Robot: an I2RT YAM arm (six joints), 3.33 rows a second.
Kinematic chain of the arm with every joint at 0, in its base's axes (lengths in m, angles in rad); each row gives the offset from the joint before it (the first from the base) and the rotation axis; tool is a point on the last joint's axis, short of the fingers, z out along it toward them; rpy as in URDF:
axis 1: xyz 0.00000 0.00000 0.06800 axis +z
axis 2: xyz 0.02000 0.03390 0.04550 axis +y
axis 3: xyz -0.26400 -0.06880 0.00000 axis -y
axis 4: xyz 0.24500 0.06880 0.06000 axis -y
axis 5: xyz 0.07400 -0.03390 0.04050 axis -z
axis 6: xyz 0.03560 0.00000 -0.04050 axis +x
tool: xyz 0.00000 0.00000 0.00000 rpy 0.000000 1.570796 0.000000
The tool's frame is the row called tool.
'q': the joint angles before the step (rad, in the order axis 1, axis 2, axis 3, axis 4, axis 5, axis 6). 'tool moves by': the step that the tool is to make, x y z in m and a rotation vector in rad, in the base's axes. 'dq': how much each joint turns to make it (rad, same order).
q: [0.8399, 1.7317, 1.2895, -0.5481, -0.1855, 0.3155]
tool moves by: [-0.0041, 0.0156, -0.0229, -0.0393, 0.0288, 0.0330]
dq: [0.0360, 0.0688, 0.0012, 0.0191, 0.0049, 0.0005]
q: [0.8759, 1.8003, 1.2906, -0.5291, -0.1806, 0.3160]
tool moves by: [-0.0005, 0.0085, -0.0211, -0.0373, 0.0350, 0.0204]
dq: [0.0146, 0.0615, 0.0024, 0.0074, -0.0058, -0.0035]
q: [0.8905, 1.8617, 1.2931, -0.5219, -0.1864, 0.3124]
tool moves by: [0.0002, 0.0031, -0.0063, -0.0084, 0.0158, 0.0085]
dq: [0.0039, 0.0220, 0.0060, -0.0007, -0.0084, -0.0009]
